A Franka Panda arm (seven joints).
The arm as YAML. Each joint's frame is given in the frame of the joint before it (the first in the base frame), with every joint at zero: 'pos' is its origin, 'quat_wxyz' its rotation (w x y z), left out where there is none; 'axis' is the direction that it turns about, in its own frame. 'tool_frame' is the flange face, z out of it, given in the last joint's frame.
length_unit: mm
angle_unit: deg
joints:
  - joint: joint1
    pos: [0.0, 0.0, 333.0]
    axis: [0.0, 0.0, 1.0]
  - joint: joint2
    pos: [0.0, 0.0, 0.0]
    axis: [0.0, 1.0, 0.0]
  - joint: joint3
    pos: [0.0, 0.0, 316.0]
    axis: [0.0, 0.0, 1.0]
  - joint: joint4
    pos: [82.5, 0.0, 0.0]
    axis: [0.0, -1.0, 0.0]
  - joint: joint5
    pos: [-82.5, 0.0, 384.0]
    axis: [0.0, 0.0, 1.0]
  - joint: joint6
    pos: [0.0, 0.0, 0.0]
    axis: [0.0, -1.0, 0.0]
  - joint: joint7
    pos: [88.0, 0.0, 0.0]
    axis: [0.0, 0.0, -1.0]
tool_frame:
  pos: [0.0, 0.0, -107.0]
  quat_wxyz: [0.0, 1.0, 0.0, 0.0]
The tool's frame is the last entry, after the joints.
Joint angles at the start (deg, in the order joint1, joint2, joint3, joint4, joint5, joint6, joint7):
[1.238, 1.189, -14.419, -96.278, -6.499, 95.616, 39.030]
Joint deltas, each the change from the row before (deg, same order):
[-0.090, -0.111, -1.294, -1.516, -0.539, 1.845, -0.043]
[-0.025, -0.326, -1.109, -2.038, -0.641, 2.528, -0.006]
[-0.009, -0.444, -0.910, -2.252, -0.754, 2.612, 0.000]
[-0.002, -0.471, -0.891, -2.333, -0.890, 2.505, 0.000]
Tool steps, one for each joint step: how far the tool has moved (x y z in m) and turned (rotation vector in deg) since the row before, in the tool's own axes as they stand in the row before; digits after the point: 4 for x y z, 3 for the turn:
[0.0088, 0.0098, 0.0103, -0.189, 0.518, 1.105]
[0.0067, 0.0082, 0.0114, 0.032, 0.843, 0.803]
[0.0045, 0.0073, 0.0119, -0.009, 0.881, 0.512]
[0.0034, 0.0076, 0.0125, -0.186, 0.811, 0.389]

